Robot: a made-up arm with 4 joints.
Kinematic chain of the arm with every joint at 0, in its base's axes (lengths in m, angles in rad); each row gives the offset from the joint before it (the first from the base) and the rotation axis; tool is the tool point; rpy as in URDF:
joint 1: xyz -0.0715 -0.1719 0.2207 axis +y
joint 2: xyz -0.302 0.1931 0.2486 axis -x
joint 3: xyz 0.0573 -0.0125 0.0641 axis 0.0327 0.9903 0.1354
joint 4: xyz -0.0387 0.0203 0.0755 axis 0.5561 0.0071 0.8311
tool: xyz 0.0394 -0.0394 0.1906 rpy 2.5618 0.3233 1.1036
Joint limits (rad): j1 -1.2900..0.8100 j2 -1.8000..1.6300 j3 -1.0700..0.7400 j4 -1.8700..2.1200
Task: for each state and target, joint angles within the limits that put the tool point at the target. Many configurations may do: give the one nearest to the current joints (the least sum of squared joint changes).
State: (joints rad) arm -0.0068 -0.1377 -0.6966 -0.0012
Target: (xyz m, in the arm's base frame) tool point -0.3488 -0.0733 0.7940
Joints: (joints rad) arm 0.0685 -0.1737 -0.3042 0.1847
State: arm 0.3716 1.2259 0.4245 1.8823
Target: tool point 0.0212 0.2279 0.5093
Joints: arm 0.5597 1.5494 0.3245 1.9286
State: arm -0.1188 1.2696 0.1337 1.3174
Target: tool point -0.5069 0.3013 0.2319
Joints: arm -0.9692 1.4199 -0.2771 1.2097
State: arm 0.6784 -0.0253 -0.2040 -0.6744
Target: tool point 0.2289 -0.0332 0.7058
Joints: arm 0.7869 -0.2339 0.4707 -0.6230
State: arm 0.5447 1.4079 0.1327 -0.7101
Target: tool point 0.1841 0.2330 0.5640
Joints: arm 0.8081 0.8418 0.7361 -0.5089
